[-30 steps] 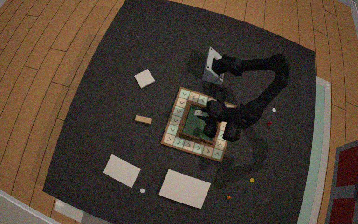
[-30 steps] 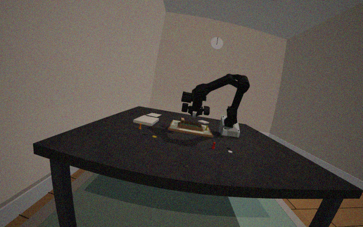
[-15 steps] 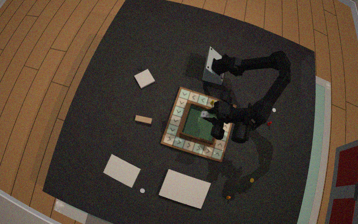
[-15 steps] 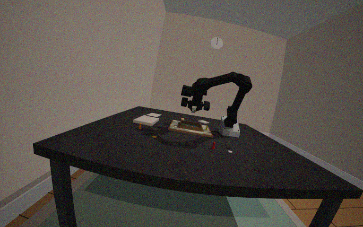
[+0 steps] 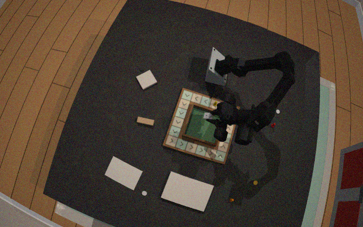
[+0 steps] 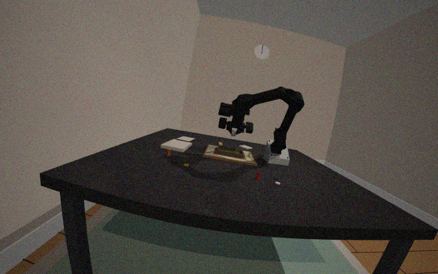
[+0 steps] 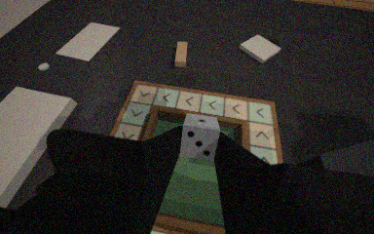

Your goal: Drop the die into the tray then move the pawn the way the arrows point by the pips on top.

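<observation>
My gripper tip is right at the white die. Round my gripper tip: green tray: 12 cm below; then yellow pawn: 11 cm behind, 10 cm below, 3 cm to the left; then wooden block: 25 cm to the right, 12 cm below, 5 cm ahead.
</observation>
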